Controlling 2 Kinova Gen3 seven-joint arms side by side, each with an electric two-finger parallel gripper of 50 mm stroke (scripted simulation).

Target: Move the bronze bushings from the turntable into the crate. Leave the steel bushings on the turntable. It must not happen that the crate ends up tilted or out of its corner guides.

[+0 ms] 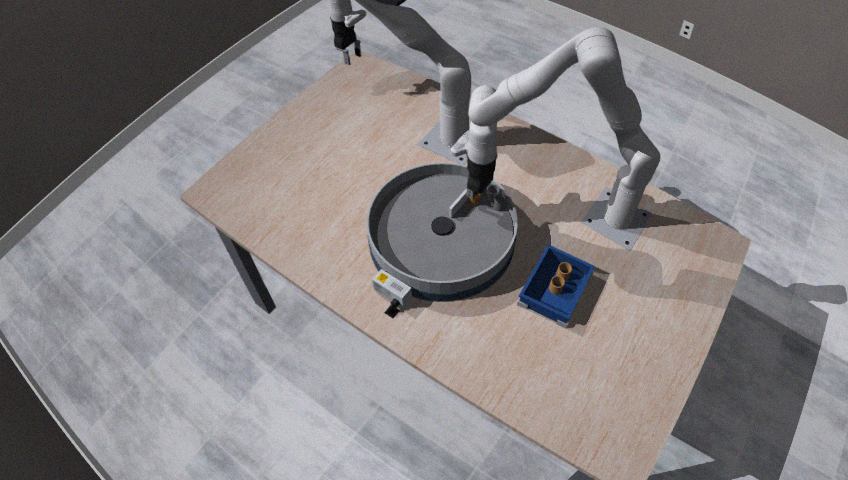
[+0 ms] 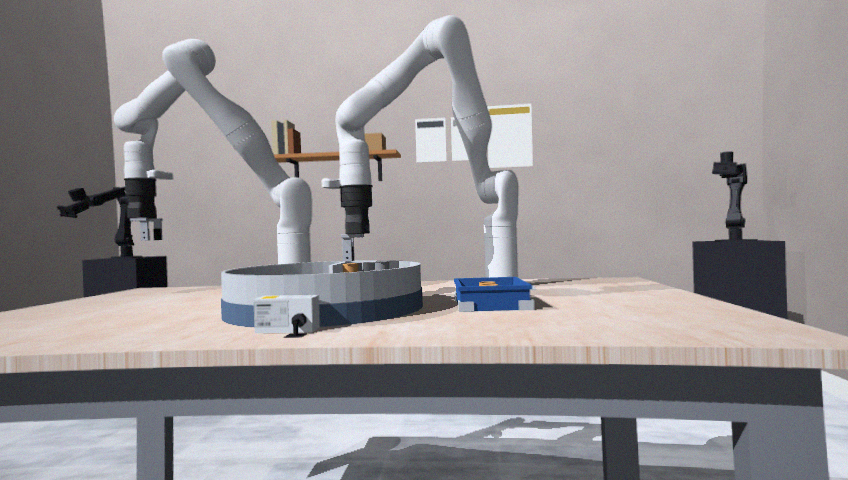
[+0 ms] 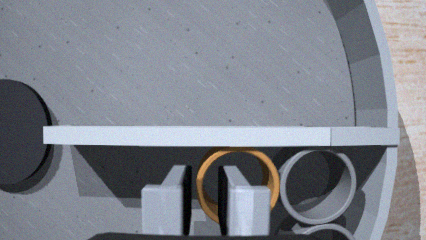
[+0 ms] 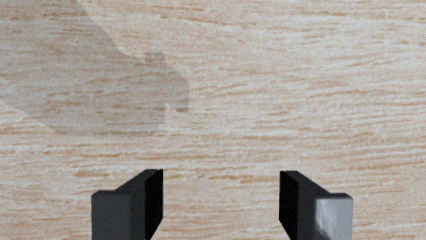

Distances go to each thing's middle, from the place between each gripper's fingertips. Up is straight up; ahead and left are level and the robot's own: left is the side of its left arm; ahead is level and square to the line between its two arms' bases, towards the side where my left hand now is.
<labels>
My left hand (image 2: 348,261) is 11 cm short of the turntable (image 1: 411,228), 6 cm above it and 3 cm to the left of it. The rest, counted from my left hand: blue crate (image 1: 536,289) 33 cm to the left, 9 cm below, 9 cm ahead.
My right gripper (image 2: 151,240) is now 37 cm short of the turntable, 61 cm to the right of it and 13 cm above it. The rest, counted from my right hand: blue crate: 35 cm ahead, 97 cm to the left, 16 cm below.
</labels>
